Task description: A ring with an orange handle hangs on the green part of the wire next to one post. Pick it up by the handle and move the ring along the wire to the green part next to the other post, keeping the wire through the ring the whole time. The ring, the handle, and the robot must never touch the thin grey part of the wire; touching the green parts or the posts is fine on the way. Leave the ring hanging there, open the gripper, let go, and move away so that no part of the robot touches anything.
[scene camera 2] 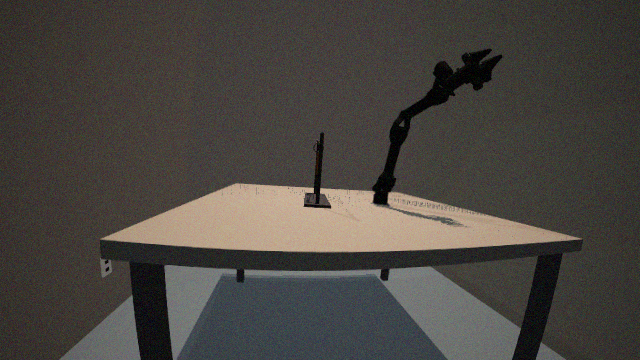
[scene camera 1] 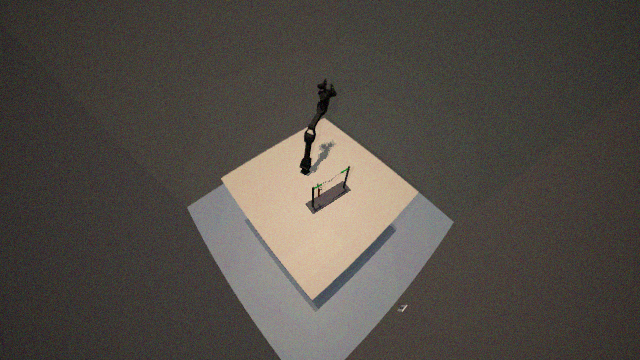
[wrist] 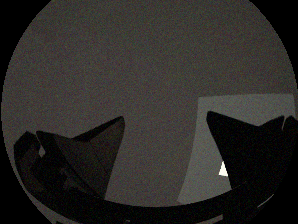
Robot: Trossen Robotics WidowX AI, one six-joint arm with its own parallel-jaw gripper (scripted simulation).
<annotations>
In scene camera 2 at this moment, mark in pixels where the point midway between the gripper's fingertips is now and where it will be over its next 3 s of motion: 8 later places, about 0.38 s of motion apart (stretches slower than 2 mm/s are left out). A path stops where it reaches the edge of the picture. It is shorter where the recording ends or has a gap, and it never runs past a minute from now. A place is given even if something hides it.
My gripper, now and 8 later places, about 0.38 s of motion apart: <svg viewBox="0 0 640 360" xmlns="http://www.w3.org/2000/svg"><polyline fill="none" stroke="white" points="496,52 489,48 463,41 421,41 373,51 333,67 312,87 303,104 305,120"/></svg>
</annotations>
